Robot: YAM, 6 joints.
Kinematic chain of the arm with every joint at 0, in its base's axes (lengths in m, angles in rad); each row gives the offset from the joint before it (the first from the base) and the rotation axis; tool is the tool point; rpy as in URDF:
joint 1: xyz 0 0 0.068 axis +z
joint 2: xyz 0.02 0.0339 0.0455 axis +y
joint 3: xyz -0.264 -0.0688 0 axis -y
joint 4: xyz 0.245 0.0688 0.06 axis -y
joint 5: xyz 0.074 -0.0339 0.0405 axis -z
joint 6: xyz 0.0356 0 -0.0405 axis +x
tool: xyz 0 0 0 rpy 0 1.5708 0
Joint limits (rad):
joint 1: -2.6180..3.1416
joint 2: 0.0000..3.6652
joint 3: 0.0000..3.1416
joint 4: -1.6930..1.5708
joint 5: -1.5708..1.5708
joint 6: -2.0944..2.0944
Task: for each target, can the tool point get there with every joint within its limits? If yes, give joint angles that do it. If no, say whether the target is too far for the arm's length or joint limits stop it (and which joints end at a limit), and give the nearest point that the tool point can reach.
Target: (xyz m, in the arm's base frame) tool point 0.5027 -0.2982 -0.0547
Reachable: yes | joints -0.5629 3.1173 2.1942 0.7766 -0.4670 -1.3580
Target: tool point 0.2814 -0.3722 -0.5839
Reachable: no: too far | nearest point 0.2284 -0.3022 -0.3561 | short by 0.244 m
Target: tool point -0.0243 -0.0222 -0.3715
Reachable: no: joint limits stop it (at a limit: joint 2) | nearest point -0.0443 -0.0404 -0.3273 | short by 0.052 m
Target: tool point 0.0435 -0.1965 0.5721
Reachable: yes | joints -1.4303 1.1651 1.6155 0.0991 -0.4509 1.7488
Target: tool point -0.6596 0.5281 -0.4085
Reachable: no: too far | nearest point -0.4305 0.3447 -0.2165 | short by 0.351 m
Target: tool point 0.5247 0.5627 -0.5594
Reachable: no: too far | nearest point 0.3407 0.3654 -0.2792 | short by 0.389 m
